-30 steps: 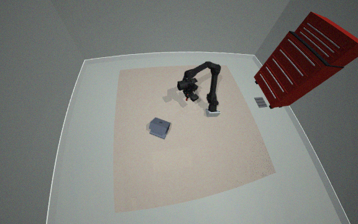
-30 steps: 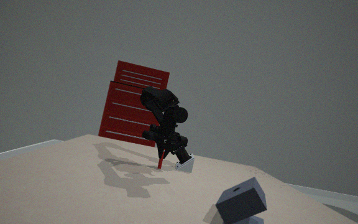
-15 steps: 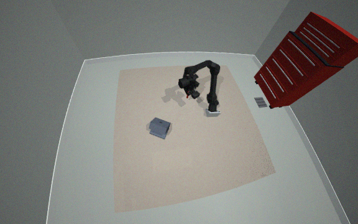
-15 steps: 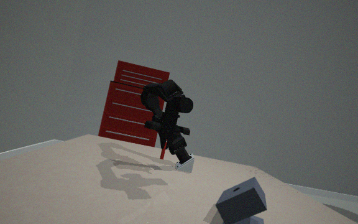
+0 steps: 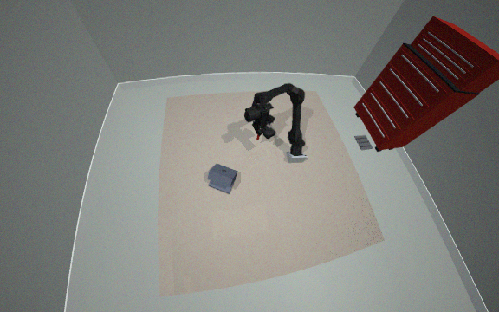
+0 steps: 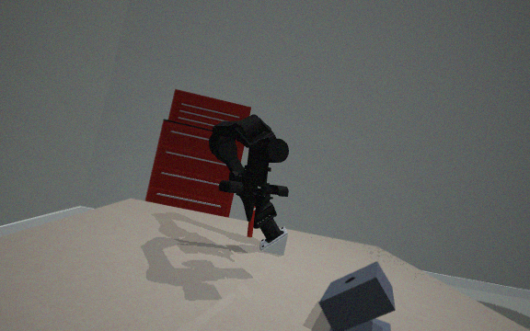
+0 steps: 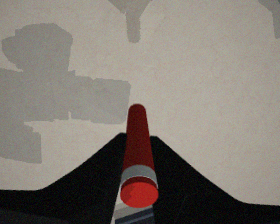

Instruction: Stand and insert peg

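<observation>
The grey sloped panel is 25 cm ahead of my gripper tip, 19 cm to the left of it and 5 cm below it. Round my gripper tip: red peg: 2 cm above.
</observation>
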